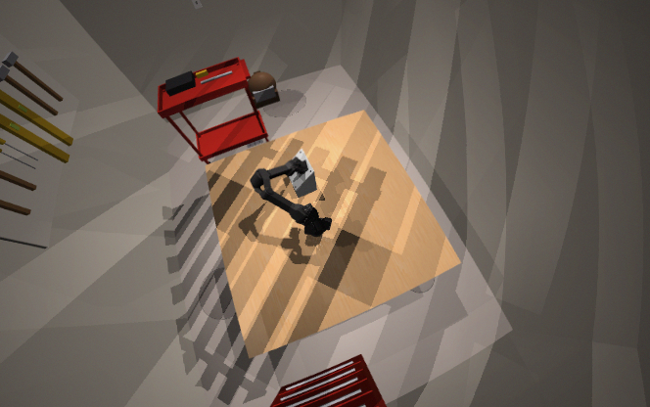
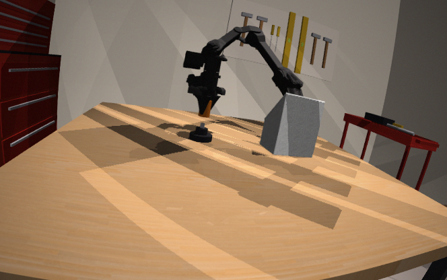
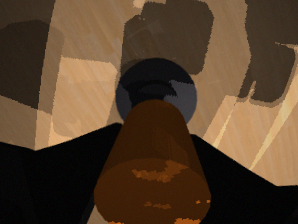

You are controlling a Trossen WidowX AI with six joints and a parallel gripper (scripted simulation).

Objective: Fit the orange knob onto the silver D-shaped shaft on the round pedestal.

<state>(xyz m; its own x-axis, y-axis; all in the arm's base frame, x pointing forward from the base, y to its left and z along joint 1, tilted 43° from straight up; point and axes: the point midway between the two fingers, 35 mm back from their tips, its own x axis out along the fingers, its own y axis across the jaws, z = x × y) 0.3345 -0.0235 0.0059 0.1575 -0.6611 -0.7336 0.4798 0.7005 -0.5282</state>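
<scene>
My gripper tip is now 3 cm below the orange knob. Also, from my gripper tip: round pedestal: 6 cm below.
</scene>
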